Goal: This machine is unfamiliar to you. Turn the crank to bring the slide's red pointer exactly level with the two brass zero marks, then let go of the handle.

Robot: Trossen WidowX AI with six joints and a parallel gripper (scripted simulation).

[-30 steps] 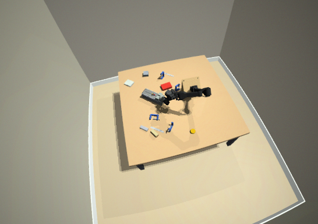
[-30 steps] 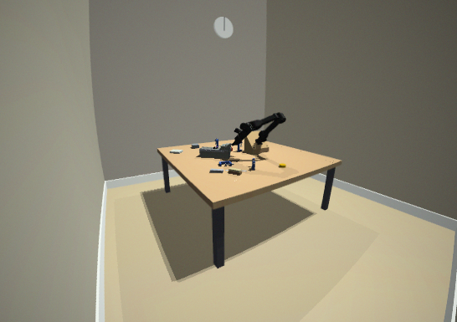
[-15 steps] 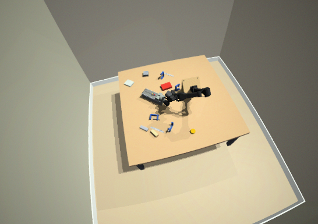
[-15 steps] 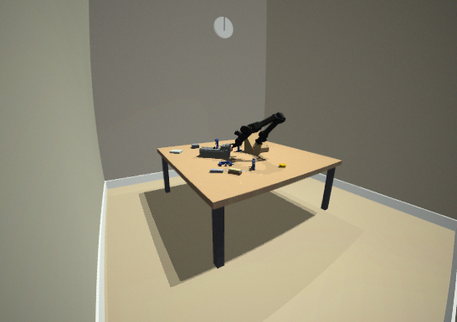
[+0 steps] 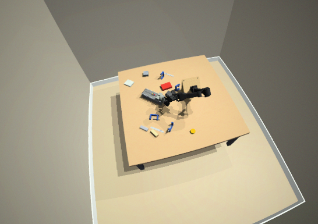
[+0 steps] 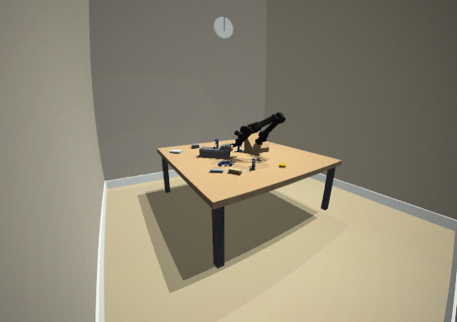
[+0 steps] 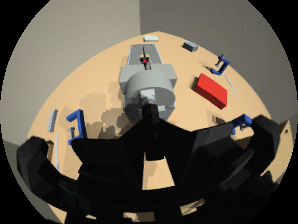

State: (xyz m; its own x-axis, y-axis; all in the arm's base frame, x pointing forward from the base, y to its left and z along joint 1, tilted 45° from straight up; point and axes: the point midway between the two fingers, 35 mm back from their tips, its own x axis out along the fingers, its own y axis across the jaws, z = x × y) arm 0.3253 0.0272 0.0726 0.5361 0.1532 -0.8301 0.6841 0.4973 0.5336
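Now: the dark crank handle 20 mm above my gripper tip, 10 mm to the left of it and 10 mm behind it. Also, from my gripper tip: red pointer 100 mm to the right, 100 mm ahead, 10 mm below; then tan block 320 mm to the left, 200 mm ahead, 80 mm below; then yellow disc 400 mm to the left, 190 mm behind, 90 mm below.
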